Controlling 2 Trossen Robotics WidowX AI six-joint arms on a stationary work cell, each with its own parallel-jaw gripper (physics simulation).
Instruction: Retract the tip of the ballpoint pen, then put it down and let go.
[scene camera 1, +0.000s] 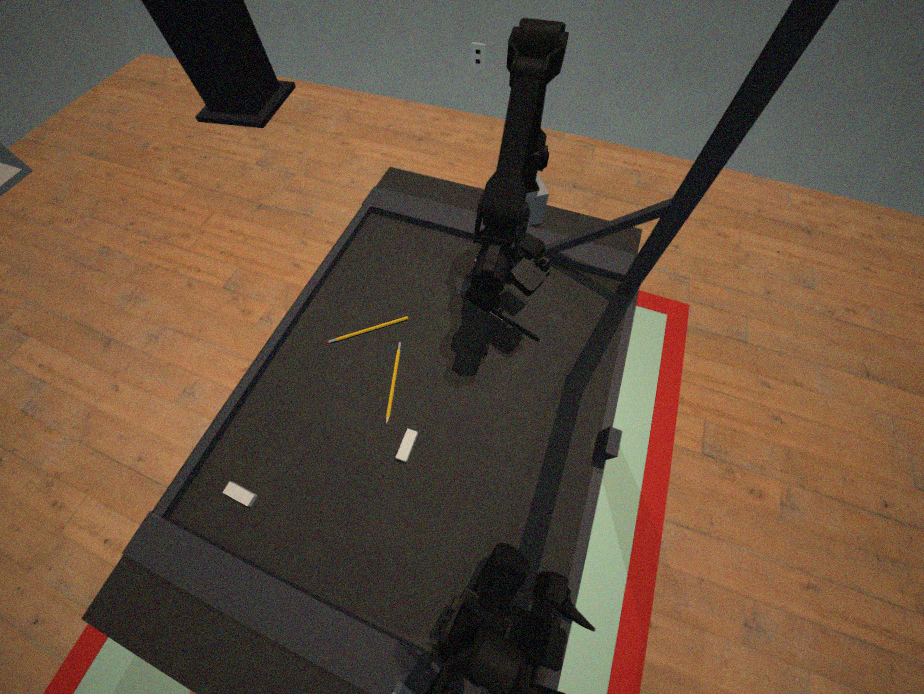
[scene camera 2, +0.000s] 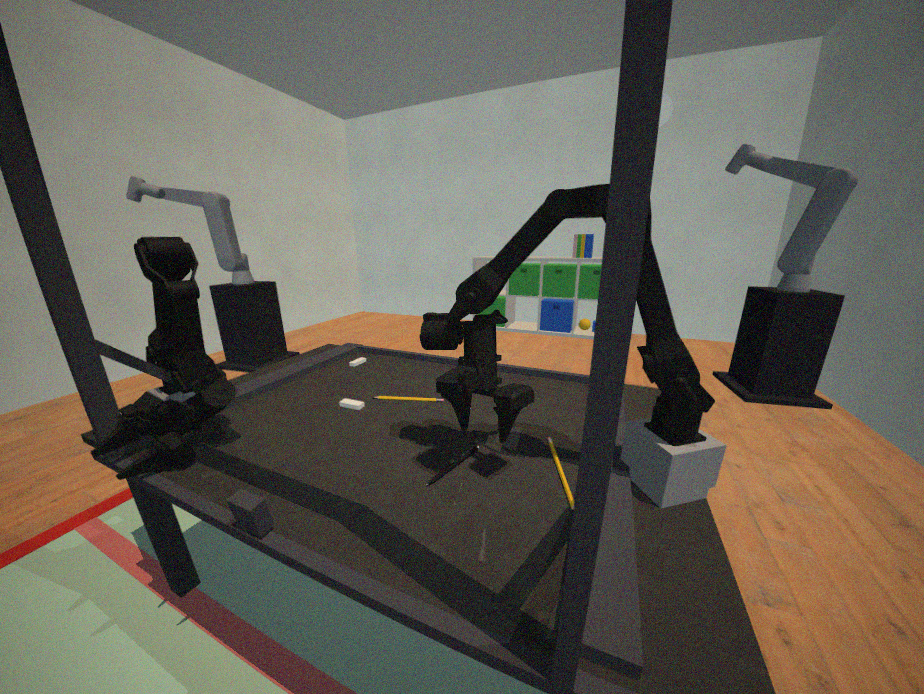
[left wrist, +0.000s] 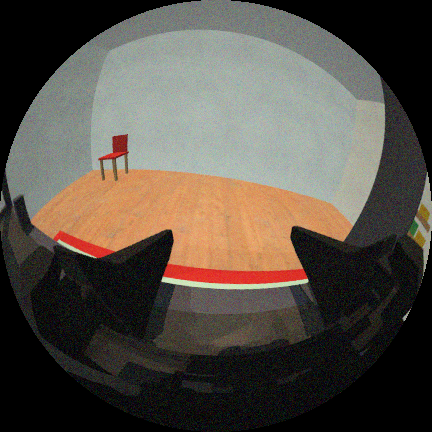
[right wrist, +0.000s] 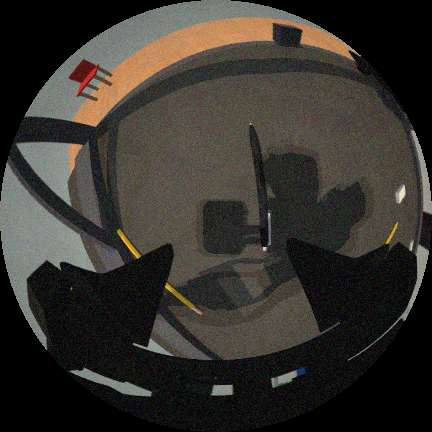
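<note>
A black ballpoint pen lies on the dark table. In the right wrist view it has a silver clip near its lower end and a small bright point at the far end; the state of the tip is too small to tell. My right gripper is open and empty, pointing down just above the table at the pen's clip end. In the right wrist view that end shows between the fingertips, nearer the right-hand one. My left gripper is open and empty, away from the pen, facing out over the table's edge.
Yellow pencils and white erasers lie on the table. Another pencil lies near the right arm's base. A dark frame post rises at the table's edge, in front of the right arm in scene camera 2.
</note>
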